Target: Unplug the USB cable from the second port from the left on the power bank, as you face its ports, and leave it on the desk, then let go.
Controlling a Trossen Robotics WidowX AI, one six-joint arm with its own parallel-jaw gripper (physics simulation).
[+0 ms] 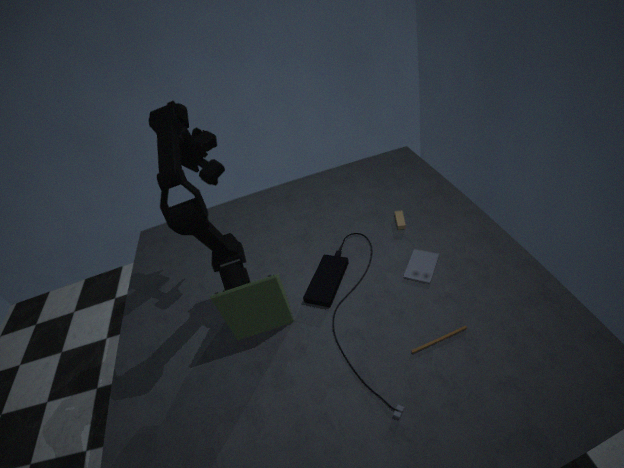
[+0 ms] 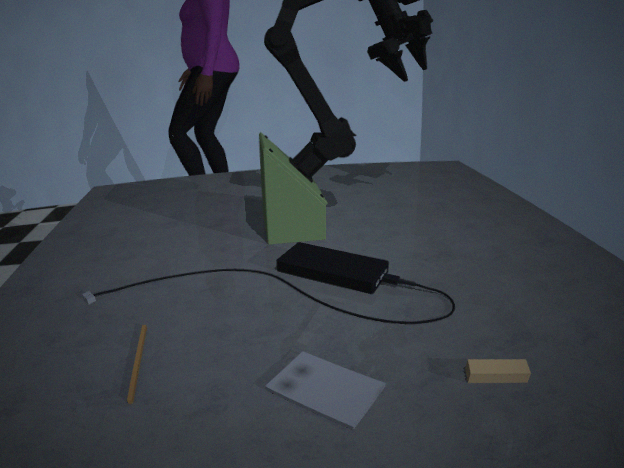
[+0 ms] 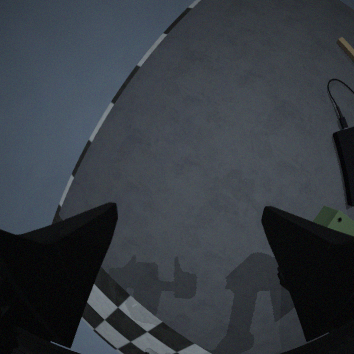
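Where they show: gripper, fingertip midpoint: [image 2: 416,75] [image 3: 192,213]; arm's base, origin of the base link: [image 1: 237,287] [image 2: 300,170].
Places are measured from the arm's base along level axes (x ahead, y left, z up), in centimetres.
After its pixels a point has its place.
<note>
A black power bank [image 1: 326,280] {x 24.2, y 2.7, z -9.4 cm} [image 2: 332,266] {x 26.6, y 3.8, z -9.3 cm} [image 3: 347,165] {x 22.0, y 6.4, z -9.3 cm} lies flat on the desk. The black USB plug [image 1: 338,252] {x 30.4, y 13.6, z -10.1 cm} [image 2: 390,278] {x 30.6, y 12.9, z -10.1 cm} [image 3: 343,122] {x 29.9, y 13.1, z -10.0 cm} is seated in its port end; which port it occupies is too small to tell. Its thin black cable [image 1: 333,322] {x 23.0, y -11.1, z -11.2 cm} [image 2: 322,303] {x 34.6, y 1.3, z -11.3 cm} [image 3: 329,90] {x 34.4, y 20.6, z -10.8 cm} loops round and runs along the desk to a pale end connector [image 1: 398,411] {x 31.6, y -38.9, z -11.2 cm} [image 2: 88,297] {x 32.4, y -38.6, z -10.5 cm}. My gripper [image 2: 416,74] {x -2.2, y 26.3, z 21.2 cm} [image 3: 192,213] {x -2.2, y 26.3, z 21.2 cm} is open and empty, high above the desk and well apart from the plug and power bank.
A green wedge-shaped arm mount [image 1: 254,308] {x 4.3, y -8.1, z -0.7 cm} [image 2: 294,206] {x 11.9, y -1.8, z -3.9 cm} [image 3: 327,216] {x 9.1, y 4.2, z -6.6 cm} stands beside the power bank. A pale flat plate [image 1: 421,264] {x 53.0, y 0.1, z -11.0 cm} [image 2: 327,387] {x 53.3, y 0.1, z -10.9 cm}, an orange stick [image 1: 438,340] {x 46.9, y -25.2, z -11.0 cm} [image 2: 136,365] {x 48.8, y -24.6, z -10.9 cm} and a tan block [image 1: 399,220] {x 54.0, y 20.7, z -9.9 cm} [image 2: 497,371] {x 55.5, y 21.1, z -9.9 cm} [image 3: 346,47] {x 53.6, y 22.5, z -9.9 cm} lie on the desk. A person [image 2: 209,45] stands behind.
</note>
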